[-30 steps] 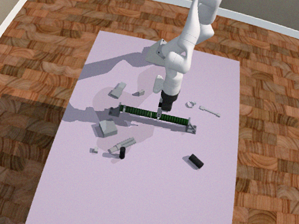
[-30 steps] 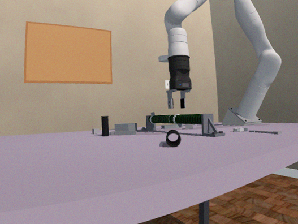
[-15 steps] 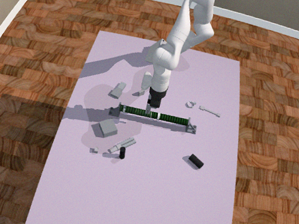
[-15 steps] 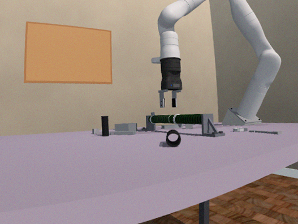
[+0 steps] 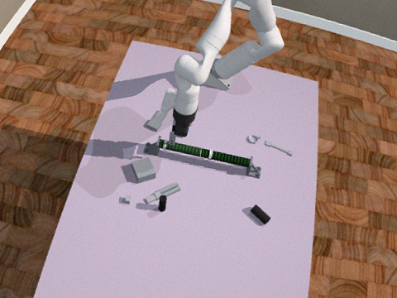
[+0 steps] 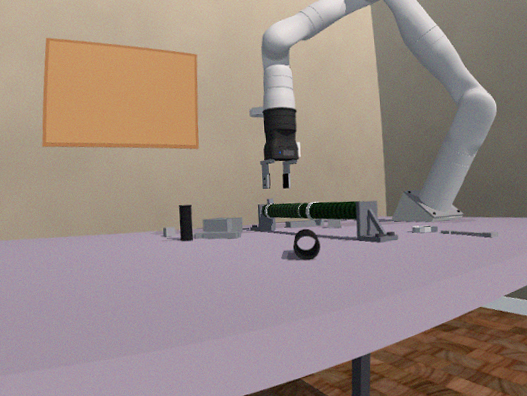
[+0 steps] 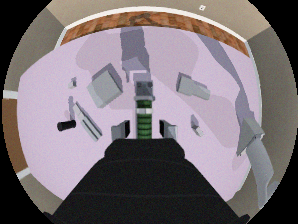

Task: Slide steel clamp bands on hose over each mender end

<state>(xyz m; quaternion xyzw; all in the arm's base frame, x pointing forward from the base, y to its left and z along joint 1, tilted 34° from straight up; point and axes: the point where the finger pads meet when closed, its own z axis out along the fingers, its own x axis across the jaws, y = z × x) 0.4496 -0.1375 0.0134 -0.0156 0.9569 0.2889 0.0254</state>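
Right now the grey block is 11 cm ahead of my hand, 10 cm below it and 8 cm to the right of it. From my hand the other things lie so: black cylinder: 23 cm ahead, 8 cm below, 2 cm to the left; flat wrench: 40 cm to the left, 15 cm behind, 12 cm below.
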